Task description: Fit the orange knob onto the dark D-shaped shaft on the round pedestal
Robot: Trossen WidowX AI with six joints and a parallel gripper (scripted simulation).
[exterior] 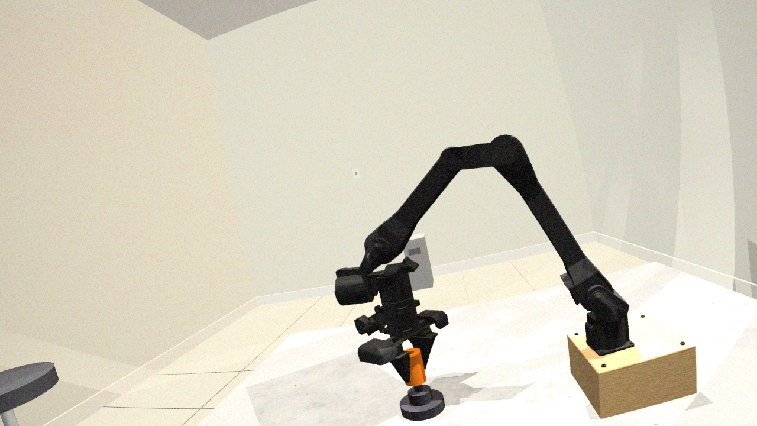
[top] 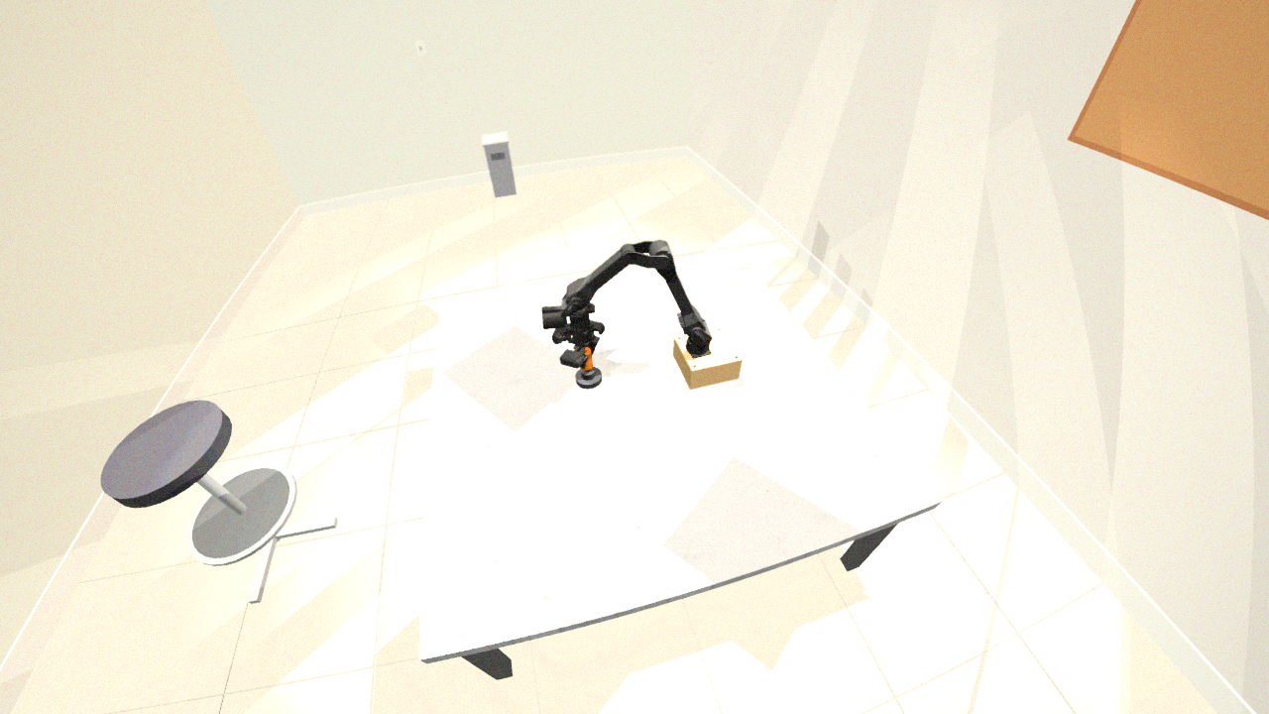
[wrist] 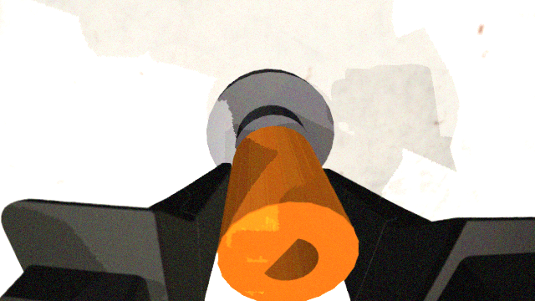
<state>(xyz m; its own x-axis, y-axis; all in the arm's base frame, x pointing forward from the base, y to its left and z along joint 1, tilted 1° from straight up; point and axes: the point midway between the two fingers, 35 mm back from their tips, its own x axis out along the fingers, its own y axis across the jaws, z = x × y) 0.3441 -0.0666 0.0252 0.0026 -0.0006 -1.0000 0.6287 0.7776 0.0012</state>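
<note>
Right now my gripper tip is 2 cm below the orange knob. The rest, counted from my gripper tip: dark shaft (4 cm below).
</note>
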